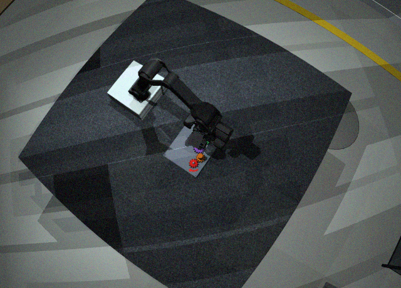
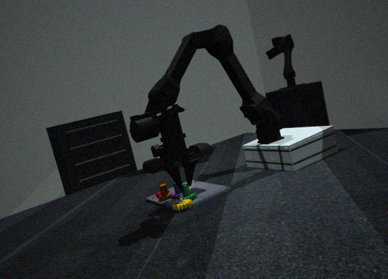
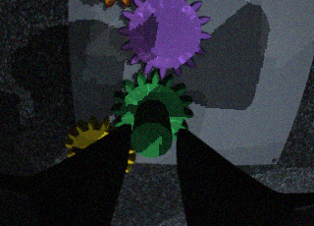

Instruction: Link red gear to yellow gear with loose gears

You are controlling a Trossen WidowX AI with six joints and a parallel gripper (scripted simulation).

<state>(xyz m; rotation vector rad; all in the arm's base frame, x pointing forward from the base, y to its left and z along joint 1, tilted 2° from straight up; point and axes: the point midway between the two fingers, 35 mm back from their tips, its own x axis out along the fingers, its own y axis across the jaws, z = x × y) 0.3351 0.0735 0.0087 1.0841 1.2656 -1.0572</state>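
Right now the green gear is 2 cm below my gripper tip. Also, from my gripper tip: orange gear (4 cm ahead, 8 cm to the right, 2 cm below); then purple gear (1 cm ahead, 5 cm to the right, 2 cm below); then yellow gear (3 cm ahead, 4 cm to the left, 2 cm below).
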